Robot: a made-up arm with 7 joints. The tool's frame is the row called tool. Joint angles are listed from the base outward. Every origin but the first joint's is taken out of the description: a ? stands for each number. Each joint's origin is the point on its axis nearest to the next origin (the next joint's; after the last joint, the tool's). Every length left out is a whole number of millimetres.
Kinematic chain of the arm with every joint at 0, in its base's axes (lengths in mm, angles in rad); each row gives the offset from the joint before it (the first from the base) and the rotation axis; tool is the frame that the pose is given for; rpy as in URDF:
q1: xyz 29 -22 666 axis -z
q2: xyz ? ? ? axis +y
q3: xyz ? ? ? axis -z
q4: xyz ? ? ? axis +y
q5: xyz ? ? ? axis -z
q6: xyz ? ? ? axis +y
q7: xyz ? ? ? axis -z
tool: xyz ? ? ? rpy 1.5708 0 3.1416
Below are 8 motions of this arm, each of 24 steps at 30 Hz.
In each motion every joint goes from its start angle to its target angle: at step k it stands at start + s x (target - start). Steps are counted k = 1, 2, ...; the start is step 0. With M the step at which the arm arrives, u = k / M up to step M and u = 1 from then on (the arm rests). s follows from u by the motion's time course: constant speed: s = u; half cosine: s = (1 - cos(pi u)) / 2; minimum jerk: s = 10 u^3 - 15 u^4 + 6 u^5.
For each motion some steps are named. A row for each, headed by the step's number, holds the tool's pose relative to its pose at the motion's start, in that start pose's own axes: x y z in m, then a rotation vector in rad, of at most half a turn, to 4 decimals.
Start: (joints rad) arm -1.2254 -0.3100 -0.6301 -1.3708 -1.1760 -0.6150 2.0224
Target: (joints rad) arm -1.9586 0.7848 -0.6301 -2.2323 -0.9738 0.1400 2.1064
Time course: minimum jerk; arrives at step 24
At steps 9, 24:
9: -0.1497 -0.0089 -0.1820 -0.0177 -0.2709 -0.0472
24: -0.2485 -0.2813 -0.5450 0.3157 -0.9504 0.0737

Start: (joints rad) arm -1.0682 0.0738 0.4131 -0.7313 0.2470 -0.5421 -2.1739
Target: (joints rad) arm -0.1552 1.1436 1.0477 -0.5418 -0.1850 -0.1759 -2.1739
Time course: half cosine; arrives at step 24
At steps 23, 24:
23: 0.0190 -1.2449 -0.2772 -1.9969 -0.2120 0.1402
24: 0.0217 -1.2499 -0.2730 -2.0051 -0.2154 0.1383

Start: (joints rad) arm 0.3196 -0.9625 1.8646 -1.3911 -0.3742 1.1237 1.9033
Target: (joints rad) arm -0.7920 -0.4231 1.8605 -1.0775 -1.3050 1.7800 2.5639
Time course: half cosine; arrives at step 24
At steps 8, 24:
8: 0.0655 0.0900 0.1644 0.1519 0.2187 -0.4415
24: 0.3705 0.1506 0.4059 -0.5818 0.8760 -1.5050

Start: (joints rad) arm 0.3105 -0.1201 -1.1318 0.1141 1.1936 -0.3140 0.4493
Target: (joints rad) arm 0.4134 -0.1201 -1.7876 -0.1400 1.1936 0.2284 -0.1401
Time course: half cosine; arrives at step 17
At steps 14, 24:
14: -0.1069 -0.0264 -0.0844 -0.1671 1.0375 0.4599
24: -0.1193 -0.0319 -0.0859 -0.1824 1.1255 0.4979

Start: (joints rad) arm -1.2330 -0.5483 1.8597 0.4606 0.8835 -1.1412 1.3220
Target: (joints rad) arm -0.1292 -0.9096 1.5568 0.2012 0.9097 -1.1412 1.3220
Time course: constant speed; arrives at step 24
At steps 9, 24:
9: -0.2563 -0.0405 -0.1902 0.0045 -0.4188 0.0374
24: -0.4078 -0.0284 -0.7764 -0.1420 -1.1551 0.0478

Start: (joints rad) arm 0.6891 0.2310 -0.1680 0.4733 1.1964 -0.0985 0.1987
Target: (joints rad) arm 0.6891 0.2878 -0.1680 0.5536 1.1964 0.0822 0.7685
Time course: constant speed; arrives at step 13
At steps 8, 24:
8: -0.0324 0.0087 0.0711 0.1250 -0.3438 0.1092
24: -0.0532 0.0095 0.1149 0.2234 -0.5606 0.1551

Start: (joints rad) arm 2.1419 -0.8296 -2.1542 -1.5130 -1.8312 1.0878 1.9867
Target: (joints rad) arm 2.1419 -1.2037 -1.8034 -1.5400 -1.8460 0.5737 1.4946
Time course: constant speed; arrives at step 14
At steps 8, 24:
8: -0.0212 0.1357 0.1407 -0.1291 0.5010 -0.0386
24: 0.0019 0.2351 0.2464 -0.2120 0.8791 -0.0775

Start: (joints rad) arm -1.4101 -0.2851 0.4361 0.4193 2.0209 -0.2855 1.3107
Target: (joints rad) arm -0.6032 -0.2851 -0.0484 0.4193 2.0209 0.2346 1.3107
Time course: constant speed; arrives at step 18
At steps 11, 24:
11: -0.0556 0.0101 -0.0677 0.2730 -0.2220 0.1022
24: -0.0643 0.0195 -0.1187 0.4285 -0.3602 0.1812

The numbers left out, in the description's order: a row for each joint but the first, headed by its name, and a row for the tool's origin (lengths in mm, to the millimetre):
q2: 19 12 0
q3: -14 0 477
q4: -27 -47 0
q5: -23 0 512
q6: -15 -26 0
q7: -9 0 92
tool: -19 9 0

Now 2 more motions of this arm.
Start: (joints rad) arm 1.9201 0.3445 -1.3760 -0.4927 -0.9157 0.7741 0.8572
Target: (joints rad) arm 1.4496 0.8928 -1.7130 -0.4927 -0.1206 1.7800 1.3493
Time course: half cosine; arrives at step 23
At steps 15, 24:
15: -0.4356 -0.3036 -0.2468 0.1980 0.0980 0.6957
24: -0.6150 -0.4398 -0.2358 0.4131 0.2766 0.8867

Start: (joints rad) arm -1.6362 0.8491 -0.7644 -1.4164 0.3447 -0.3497 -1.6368
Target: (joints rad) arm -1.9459 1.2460 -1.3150 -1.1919 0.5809 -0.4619 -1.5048
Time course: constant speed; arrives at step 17
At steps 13, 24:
13: 0.2249 -0.4234 -0.2174 -0.6119 -0.3749 -0.2183
24: 0.2716 -0.5840 -0.2232 -0.8092 -0.4792 -0.2419

